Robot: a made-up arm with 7 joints.
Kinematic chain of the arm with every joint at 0, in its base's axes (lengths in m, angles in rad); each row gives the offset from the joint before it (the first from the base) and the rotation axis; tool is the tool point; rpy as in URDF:
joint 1: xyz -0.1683 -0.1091 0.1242 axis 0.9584 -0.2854 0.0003
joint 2: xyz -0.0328 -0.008 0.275 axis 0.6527 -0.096 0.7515
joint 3: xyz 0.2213 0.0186 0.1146 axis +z
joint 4: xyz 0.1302 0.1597 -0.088 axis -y
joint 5: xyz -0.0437 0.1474 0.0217 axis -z
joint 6: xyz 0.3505 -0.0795 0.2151 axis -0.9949 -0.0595 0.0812
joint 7: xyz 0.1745 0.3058 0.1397 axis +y
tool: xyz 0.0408 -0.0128 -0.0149 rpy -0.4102 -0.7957 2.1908
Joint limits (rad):
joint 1: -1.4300..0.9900
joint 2: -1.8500..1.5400
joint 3: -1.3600..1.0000
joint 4: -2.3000..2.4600
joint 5: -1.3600..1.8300
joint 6: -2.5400..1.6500
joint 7: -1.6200..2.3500
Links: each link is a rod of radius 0.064 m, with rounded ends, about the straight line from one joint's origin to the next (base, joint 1, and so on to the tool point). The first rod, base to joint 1, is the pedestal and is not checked.
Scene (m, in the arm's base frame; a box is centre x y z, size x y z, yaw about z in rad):
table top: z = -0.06
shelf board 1: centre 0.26 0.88 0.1 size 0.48 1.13 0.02 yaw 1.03
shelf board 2: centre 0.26 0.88 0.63 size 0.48 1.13 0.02 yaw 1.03
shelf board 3: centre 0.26 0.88 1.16 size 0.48 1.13 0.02 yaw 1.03
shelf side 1: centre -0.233 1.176 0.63 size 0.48 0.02 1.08 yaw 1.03
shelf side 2: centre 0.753 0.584 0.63 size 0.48 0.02 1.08 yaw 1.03
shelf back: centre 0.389 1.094 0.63 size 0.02 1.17 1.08 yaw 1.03
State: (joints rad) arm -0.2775 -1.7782 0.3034 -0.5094 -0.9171 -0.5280 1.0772
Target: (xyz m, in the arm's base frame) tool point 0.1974 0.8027 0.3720
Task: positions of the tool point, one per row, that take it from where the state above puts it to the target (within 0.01 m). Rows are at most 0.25 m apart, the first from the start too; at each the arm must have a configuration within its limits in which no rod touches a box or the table.
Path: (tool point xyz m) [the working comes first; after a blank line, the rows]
Joints at the target: -0.0536 -0.7291 0.7176 -0.2690 -1.2530 -0.6007 1.0221
Straight joint move there: touches shelf board 1, shelf side 2, the table top.

1: 0.8093 -0.2739 0.0605
2: 0.7665 -0.0434 0.1175
3: 0.6701 0.1232 0.2687
4: 0.5267 0.1947 0.4581
5: 0.3525 0.1722 0.6298
6: 0.2333 0.3546 0.6350
7: 0.0976 0.5208 0.5877
8: -0.0509 0.6514 0.5049
9: -0.2051 0.7360 0.4084
10: -0.0844 0.7806 0.4077
11: 0.0519 0.8048 0.3950
12: 0.1974 0.8027 0.3720

